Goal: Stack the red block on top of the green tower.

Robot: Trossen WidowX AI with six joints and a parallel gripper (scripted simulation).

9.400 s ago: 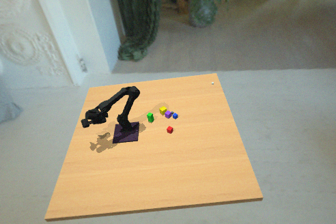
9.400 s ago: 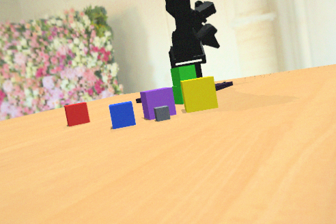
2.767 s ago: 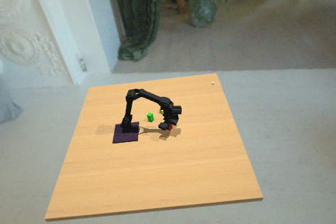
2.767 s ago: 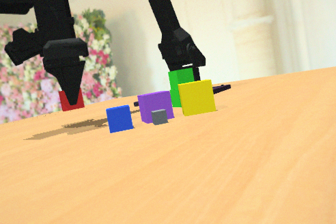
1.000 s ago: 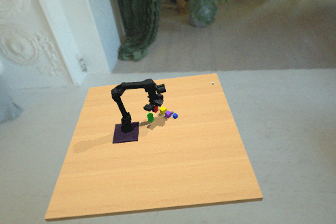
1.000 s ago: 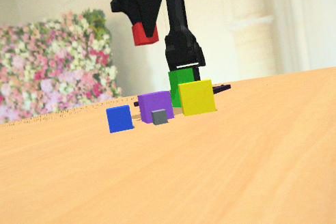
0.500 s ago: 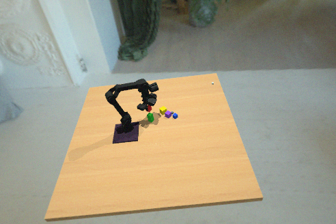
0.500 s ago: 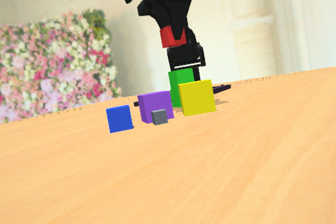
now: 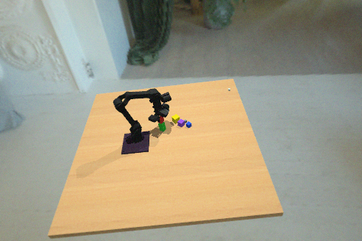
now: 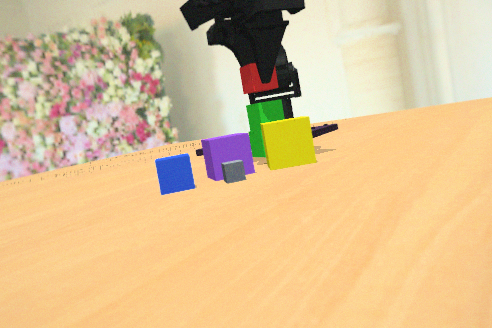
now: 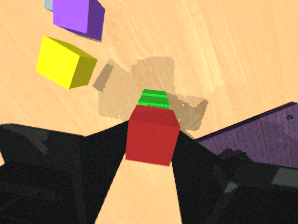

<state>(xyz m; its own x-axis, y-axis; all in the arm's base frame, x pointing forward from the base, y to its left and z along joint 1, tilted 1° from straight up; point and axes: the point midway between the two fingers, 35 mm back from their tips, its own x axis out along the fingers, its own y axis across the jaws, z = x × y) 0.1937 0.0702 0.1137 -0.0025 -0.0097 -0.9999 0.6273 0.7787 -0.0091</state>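
Now: the yellow block 110 mm ahead of my gripper tip, 70 mm to the left of it and 70 mm below it. Round my gripper tip: small grey block: 180 mm ahead, 50 mm to the left, 80 mm below; then red block: 10 mm above; then purple block: 150 mm ahead, 20 mm to the left, 70 mm below.
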